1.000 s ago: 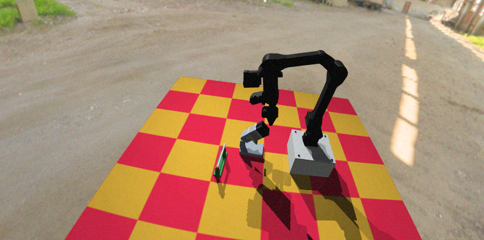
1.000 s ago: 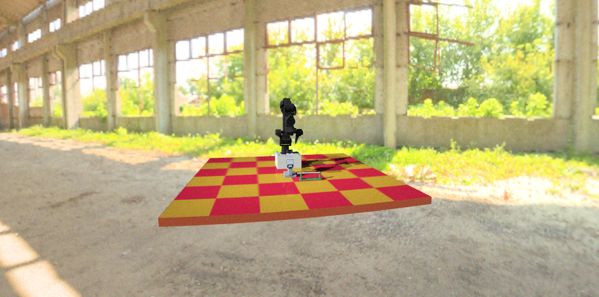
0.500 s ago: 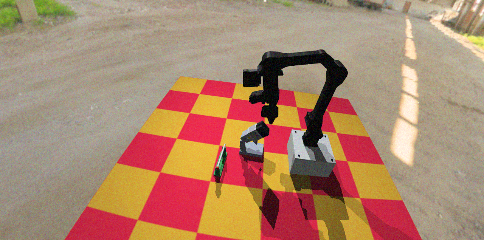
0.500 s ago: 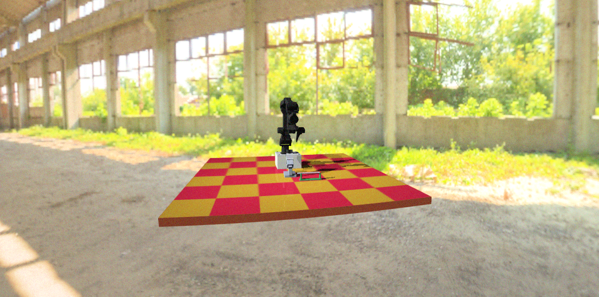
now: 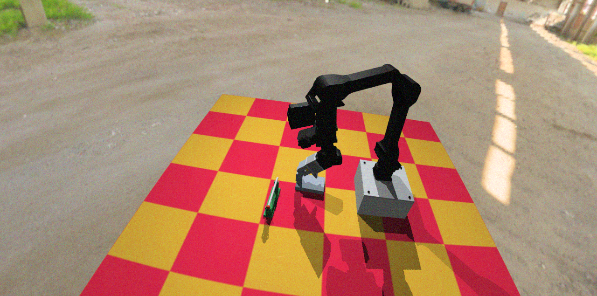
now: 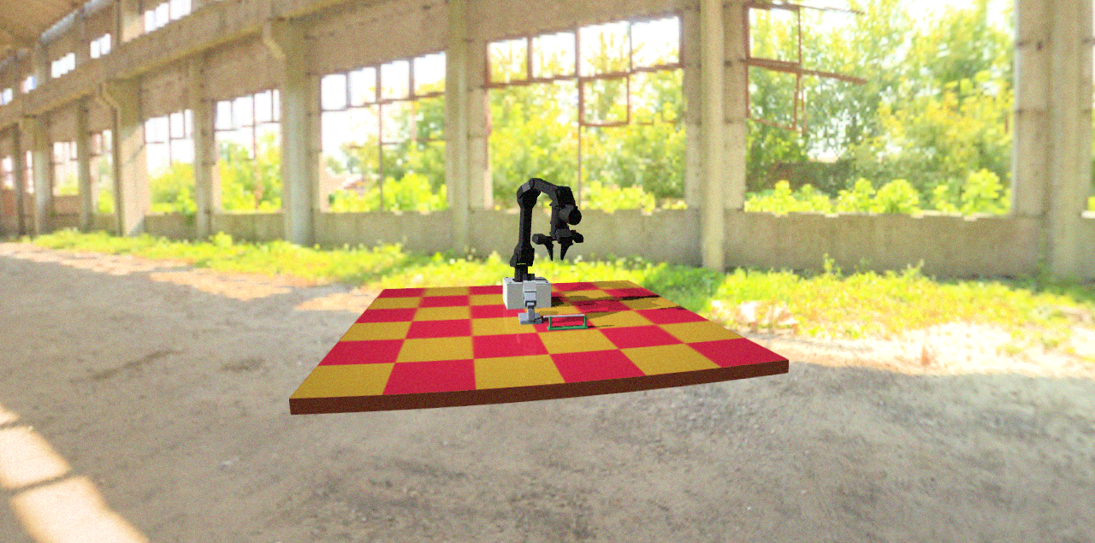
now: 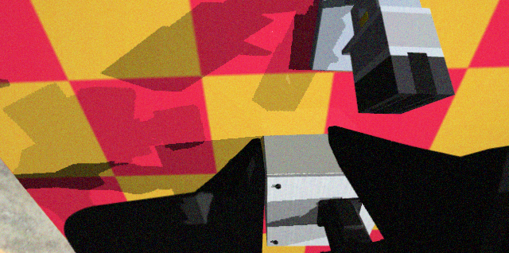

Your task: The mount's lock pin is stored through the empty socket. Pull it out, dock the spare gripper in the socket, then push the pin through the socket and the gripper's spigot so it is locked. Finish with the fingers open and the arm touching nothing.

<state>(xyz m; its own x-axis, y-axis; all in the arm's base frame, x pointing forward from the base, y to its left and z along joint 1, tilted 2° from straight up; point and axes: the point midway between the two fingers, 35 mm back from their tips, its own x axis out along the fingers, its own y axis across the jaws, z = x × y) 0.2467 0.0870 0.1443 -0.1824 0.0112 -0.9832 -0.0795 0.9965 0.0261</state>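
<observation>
My gripper tip is 16 cm short of the green cradle, 1 cm to the left of it and 20 cm above it. From my gripper tip the other things lie so: spare gripper 2 cm ahead, 11 cm to the right, 10 cm below; then grey mount 4 cm ahead, 11 cm to the right, 16 cm below.
</observation>
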